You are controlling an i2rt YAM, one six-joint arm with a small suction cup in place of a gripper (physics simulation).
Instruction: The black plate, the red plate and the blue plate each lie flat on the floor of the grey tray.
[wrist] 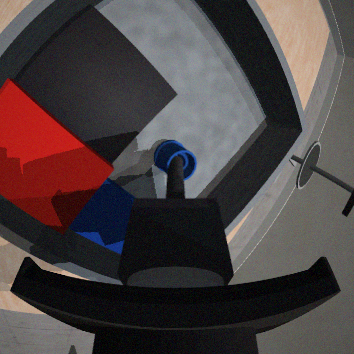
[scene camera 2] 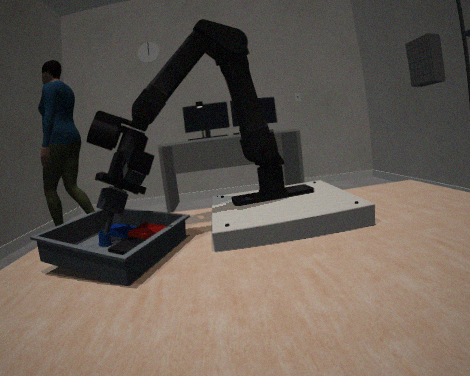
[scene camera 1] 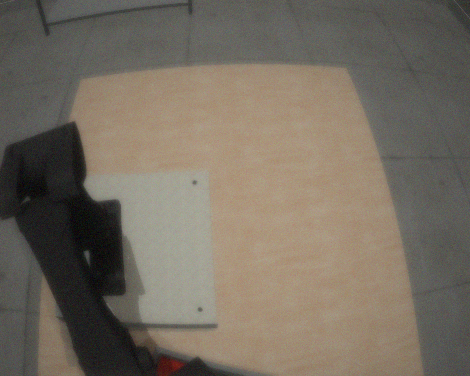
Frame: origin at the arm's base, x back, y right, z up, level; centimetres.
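Seen in the pictures: hand, its tool point: (wrist: 174, 148) (scene camera 2: 102, 247); arm's base, origin of its link: (scene camera 2: 273, 196) (scene camera 1: 106, 247).
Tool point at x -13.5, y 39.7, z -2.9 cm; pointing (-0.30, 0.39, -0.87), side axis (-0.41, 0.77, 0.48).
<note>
Pixels of each thing's top centre, then the offset from my tool point to it. Level surfaces: height alone.
- black plate, centre of its top: (wrist: 61, 121) (scene camera 2: 146, 236) dz +1.1, dx +0.4, dy -9.9 cm
- red plate, centre of its top: (wrist: 28, 169) (scene camera 2: 154, 226) dz +2.0, dx +3.7, dy -11.4 cm
- blue plate, centre of its top: (wrist: 121, 229) (scene camera 2: 122, 226) dz +1.9, dx +7.9, dy -3.2 cm
- wooden table, height of its surface: dz -1.6 cm
The grey tray (scene camera 1: 226, 369) (scene camera 2: 80, 261) (wrist: 272, 90) seems slightly raised, with a shadow under its left side in scene camera 2. The suction cup (scene camera 2: 105, 242) (wrist: 170, 154), blue and bent in the wrist view, is down inside against bare tray floor and seems stuck to it. The black plate (scene camera 2: 125, 246) (wrist: 95, 75) lies on the floor beside the cup, apparently flat. The red plate (scene camera 1: 168, 366) (scene camera 2: 145, 230) (wrist: 40, 145) overlaps the edges of the black plate and the blue plate (scene camera 2: 121, 230) (wrist: 105, 212). The blue plate is partly hidden under red; its tilt is unclear.
A pale base block (scene camera 1: 167, 240) (scene camera 2: 295, 212) carries the arm, beside the tray on the wooden table (scene camera 1: 300, 200) (scene camera 2: 280, 300). A person (scene camera 2: 61, 120) stands behind the table, and a desk (scene camera 2: 210, 157) with monitors stands at the back.
</note>
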